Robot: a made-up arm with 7 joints.
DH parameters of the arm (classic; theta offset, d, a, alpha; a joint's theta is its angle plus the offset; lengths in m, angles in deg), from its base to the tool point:
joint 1: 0 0.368 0 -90
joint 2: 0 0 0 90
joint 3: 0 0.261 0.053 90
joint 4: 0 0 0.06 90
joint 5: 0 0.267 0 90
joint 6: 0 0 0.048 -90
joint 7: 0 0.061 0 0
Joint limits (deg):
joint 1: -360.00..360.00
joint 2: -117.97..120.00
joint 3: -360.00..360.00
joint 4: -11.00..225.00
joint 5: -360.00..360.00
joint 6: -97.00..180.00
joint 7: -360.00..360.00
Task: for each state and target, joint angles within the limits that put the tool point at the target. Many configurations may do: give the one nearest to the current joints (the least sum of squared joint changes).
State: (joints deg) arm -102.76 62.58 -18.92 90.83 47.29 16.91 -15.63
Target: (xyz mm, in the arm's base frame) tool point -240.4 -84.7 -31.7
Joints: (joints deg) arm -120.18 98.44 -21.65 75.65 47.89 19.79 -15.63
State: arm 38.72 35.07 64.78 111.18 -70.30 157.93 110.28
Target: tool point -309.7 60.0 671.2
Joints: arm 66.82 -9.65 105.70 94.81 -65.21 140.01 110.28
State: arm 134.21 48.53 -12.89 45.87 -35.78 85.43 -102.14
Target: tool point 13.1 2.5 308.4
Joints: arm 131.87 49.11 0.15 -1.13 -9.84 98.54 -102.14
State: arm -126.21 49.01 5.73 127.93 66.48 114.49 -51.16
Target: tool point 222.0 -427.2 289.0
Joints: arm -85.79 64.35 23.79 106.22 63.22 116.73 -51.16
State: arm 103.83 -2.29 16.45 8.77 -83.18 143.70 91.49
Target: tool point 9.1 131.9 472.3
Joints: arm 99.99 -24.71 13.99 11.24 -81.87 153.24 91.49
